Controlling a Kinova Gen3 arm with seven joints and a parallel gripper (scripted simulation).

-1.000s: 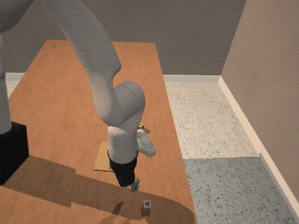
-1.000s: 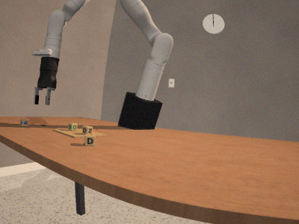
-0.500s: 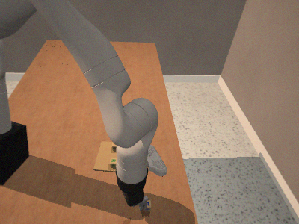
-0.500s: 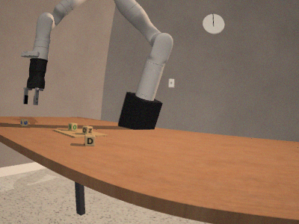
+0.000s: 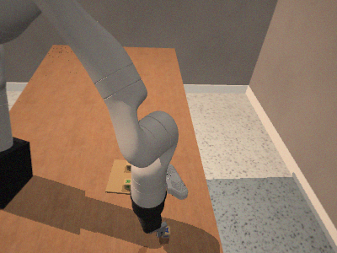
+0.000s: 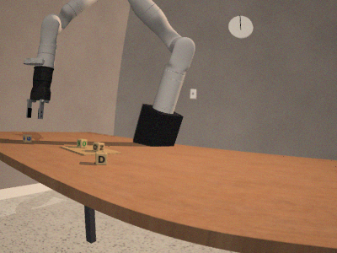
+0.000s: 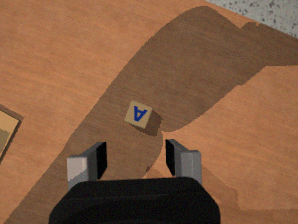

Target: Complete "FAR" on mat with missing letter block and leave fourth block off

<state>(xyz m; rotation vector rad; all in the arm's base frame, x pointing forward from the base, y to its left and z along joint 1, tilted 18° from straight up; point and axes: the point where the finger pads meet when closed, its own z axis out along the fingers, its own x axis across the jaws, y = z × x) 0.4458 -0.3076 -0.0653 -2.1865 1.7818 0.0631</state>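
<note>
The block lies 9 cm below my hand and 3 cm ahead of it. The rest, counted from my hand: tan mat: 23 cm to the left, 10 cm below, 5 cm behind.
</note>
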